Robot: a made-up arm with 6 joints.
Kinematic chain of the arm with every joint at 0, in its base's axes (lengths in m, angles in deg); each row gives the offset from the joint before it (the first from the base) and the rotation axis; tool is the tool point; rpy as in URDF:
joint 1: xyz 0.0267 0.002 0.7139 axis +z
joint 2: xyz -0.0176 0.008 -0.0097 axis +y
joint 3: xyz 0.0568 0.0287 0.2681 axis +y
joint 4: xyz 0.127 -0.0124 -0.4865 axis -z
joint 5: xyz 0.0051 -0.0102 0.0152 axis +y
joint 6: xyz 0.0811 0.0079 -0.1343 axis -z
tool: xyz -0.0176 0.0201 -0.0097 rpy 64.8 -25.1 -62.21
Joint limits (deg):
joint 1: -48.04..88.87
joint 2: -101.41..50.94
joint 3: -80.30..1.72
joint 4: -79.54..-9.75
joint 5: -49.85..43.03
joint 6: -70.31..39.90
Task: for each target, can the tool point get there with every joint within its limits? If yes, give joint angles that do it. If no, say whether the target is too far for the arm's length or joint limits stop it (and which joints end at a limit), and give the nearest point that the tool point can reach.
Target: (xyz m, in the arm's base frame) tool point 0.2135 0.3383 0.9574
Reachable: yes | joints 52.25 -70.93 -13.74 -23.65 4.54 -12.05
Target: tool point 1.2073 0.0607 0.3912
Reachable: no: too far | nearest point 0.7769 0.0393 0.5036 | short by 0.445 m
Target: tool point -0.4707 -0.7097 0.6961
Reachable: no: joint limits stop it (at a limit: joint 2, joint 3, joint 4, joint 5, joint 6) | nearest point -0.3164 -0.4889 1.2007 | short by 0.572 m
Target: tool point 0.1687 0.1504 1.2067
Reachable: yes | joints 21.96 -86.48 -28.34 -30.54 -7.42 1.96
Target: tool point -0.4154 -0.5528 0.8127
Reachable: no: joint limits stop it (at a limit: joint 2, joint 3, joint 4, joint 5, joint 6) | nearest point -0.3466 -0.4664 1.2007 | short by 0.403 m
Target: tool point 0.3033 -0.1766 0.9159
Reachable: yes | joints -36.41 -89.67 -4.49 -20.26 29.78 -37.72
